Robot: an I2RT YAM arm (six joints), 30 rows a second.
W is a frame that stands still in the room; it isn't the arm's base.
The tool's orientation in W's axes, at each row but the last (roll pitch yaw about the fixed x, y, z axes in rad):
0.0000 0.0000 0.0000
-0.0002 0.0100 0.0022
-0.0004 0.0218 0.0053
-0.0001 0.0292 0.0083
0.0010 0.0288 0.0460
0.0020 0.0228 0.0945
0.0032 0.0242 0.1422
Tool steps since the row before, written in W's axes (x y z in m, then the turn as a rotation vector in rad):
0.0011 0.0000 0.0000 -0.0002 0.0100 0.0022
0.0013 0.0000 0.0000 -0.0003 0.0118 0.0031
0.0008 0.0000 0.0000 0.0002 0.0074 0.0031
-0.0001 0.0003 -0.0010 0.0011 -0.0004 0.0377
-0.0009 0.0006 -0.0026 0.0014 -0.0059 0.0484
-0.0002 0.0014 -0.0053 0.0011 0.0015 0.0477
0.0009 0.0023 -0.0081 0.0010 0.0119 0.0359
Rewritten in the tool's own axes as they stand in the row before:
0.0011 0.0000 0.0000 -0.0002 0.0100 0.0022
0.0013 0.0000 0.0000 -0.0003 0.0118 0.0031
0.0008 0.0000 0.0000 0.0002 0.0074 0.0031
-0.0001 0.0003 -0.0010 0.0000 -0.0004 0.0377
-0.0008 0.0006 -0.0026 -0.0003 -0.0059 0.0484
0.0001 0.0014 -0.0053 0.0001 0.0015 0.0477
0.0014 0.0021 -0.0081 0.0018 0.0118 0.0359

